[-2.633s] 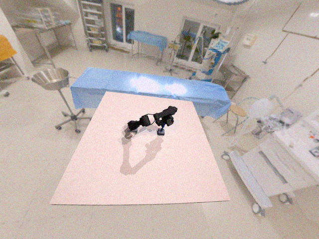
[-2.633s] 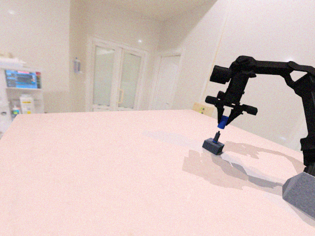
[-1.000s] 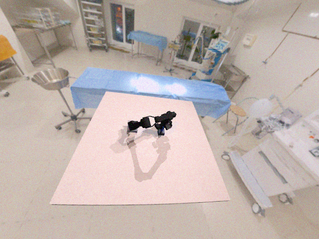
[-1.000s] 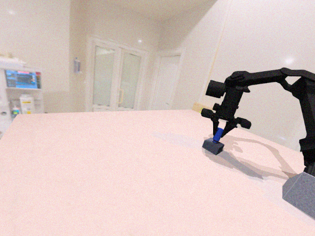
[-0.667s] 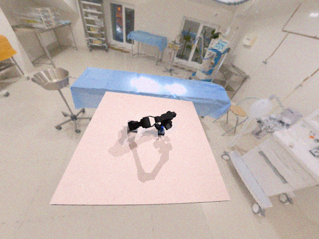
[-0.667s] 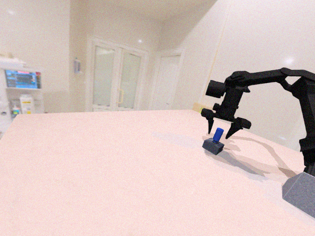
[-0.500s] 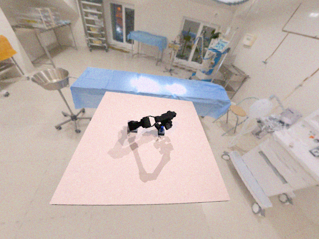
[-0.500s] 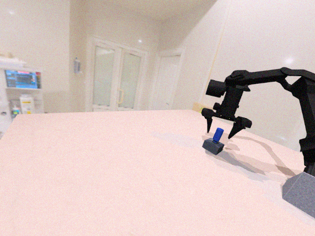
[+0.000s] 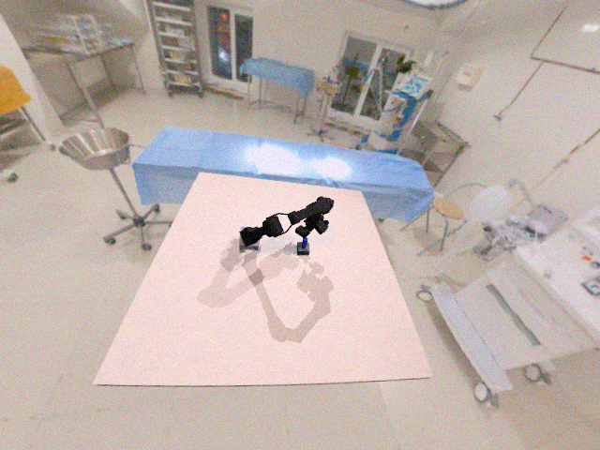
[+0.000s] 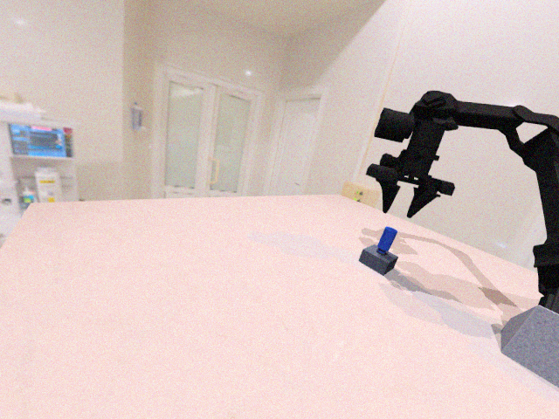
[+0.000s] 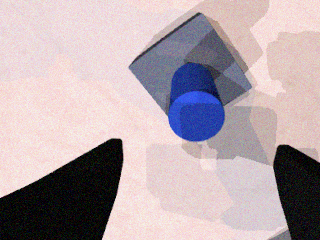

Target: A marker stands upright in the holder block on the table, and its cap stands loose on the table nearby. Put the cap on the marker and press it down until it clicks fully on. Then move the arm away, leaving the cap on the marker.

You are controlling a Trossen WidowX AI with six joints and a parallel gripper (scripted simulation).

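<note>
The blue cap lies 60 mm below my gripper tip. Round my gripper tip: holder block (120 mm below).
</note>
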